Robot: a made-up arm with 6 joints. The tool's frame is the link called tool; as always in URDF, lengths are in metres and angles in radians.
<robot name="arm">
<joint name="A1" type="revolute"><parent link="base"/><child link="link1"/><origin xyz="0.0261 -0.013 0.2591" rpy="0 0 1.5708"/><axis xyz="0 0 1"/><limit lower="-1.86" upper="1.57" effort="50" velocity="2.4"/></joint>
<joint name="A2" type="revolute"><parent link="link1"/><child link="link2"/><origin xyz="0.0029 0.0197 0.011" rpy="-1.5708 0 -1.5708"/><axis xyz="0 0 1"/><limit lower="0.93" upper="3.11" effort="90" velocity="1.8"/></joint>
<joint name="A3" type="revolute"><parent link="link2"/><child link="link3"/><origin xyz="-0.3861 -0.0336 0.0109" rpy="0 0 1.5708"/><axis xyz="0 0 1"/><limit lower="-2.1" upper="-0.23" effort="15" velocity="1.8"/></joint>
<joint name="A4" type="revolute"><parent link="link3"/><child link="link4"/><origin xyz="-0.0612 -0.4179 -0.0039" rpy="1.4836 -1.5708 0"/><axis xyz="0 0 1"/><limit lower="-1.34" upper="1.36" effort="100" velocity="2.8"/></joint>
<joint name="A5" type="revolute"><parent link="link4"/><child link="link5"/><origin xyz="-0.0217 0.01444 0.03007" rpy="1.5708 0 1.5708"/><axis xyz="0 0 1"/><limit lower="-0.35" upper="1.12" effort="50" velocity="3.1"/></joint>
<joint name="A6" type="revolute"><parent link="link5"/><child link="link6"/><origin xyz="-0.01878 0.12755 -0.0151" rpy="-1.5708 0 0"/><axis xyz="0 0 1"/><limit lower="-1.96" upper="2.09" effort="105" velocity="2.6"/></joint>
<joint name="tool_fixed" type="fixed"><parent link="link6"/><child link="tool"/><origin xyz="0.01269 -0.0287 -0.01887" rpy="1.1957 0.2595 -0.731"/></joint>
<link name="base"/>
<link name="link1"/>
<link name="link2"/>
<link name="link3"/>
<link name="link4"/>
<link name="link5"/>
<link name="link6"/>
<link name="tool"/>
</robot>
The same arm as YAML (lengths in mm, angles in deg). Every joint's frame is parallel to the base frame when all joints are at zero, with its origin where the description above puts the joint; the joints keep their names.
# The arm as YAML. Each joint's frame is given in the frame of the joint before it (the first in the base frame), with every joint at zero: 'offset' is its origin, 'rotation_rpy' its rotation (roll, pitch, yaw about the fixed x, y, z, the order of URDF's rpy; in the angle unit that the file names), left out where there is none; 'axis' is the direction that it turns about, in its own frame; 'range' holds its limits. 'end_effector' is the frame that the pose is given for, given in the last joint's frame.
length_unit: mm
angle_unit: deg
chain:
  - id: A1
    offset: [26.1, -13.0, 259.1]
    axis: "+z"
    range: [-106.57, 89.95]
  - id: A2
    offset: [-19.7, 2.9, 11.0]
    axis: "+y"
    range: [53.29, 178.19]
  - id: A3
    offset: [-386.1, 10.9, 33.6]
    axis: "+y"
    range: [-120.32, -13.18]
  - id: A4
    offset: [417.9, -3.9, 61.2]
    axis: [0.9962, 0.0, 0.0871]
    range: [-76.78, 77.92]
  - id: A5
    offset: [28.7, -21.7, 17.0]
    axis: "+y"
    range: [-20.05, 64.17]
  - id: A6
    offset: [128.7, -15.1, -7.6]
    axis: [0.9962, 0.0, 0.0871]
    range: [-112.3, 119.75]
end_effector:
  offset: [-19.9, 28.7, 11.0]
  rotation_rpy: [136.08, -43.99, 116.26]

